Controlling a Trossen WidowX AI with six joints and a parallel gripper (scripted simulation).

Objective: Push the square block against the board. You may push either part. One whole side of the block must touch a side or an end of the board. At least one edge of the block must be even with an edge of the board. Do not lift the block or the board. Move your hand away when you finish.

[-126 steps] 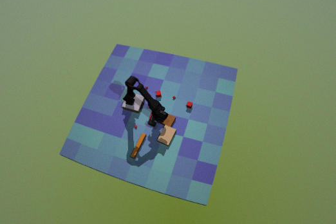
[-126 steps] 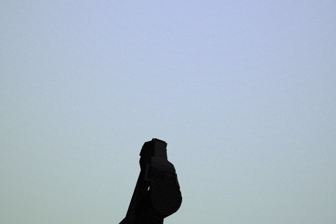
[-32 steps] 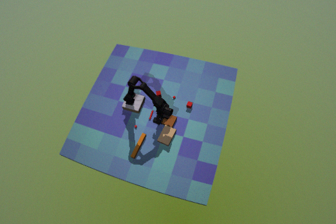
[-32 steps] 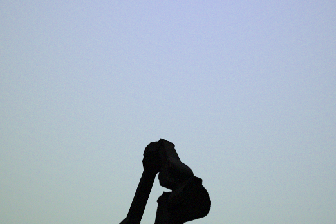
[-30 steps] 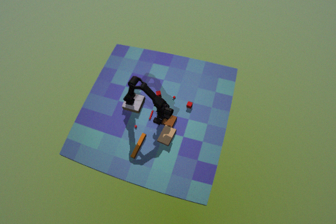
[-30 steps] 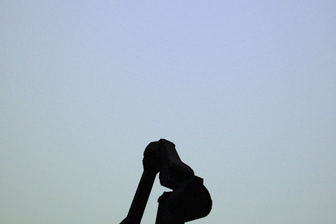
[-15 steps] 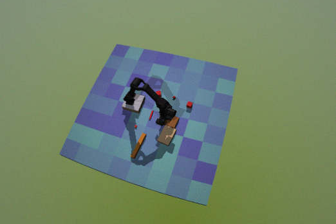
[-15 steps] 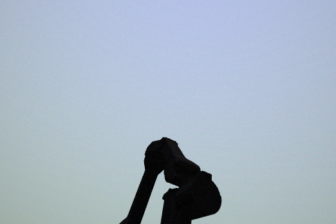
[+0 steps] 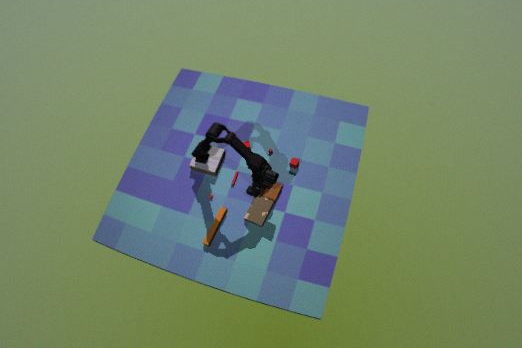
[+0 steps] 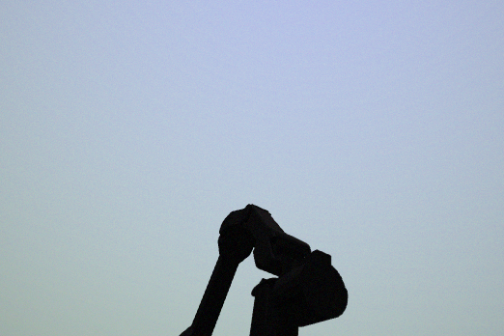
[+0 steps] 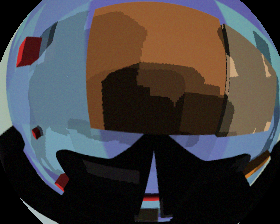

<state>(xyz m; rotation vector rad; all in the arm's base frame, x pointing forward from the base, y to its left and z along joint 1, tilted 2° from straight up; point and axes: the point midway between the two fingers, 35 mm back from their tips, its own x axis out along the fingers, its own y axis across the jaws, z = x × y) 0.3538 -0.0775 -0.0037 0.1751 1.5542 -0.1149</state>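
My gripper tip is 60 mm short of the dark brown square block, 10 mm to the left of it and 10 mm below it. Also, from my gripper tip: thin red stick (150 mm behind, 20 mm to the left); tan block (140 mm to the right, 30 mm ahead, 10 mm above); long orange board (280 mm to the right, 170 mm behind, 10 mm above).
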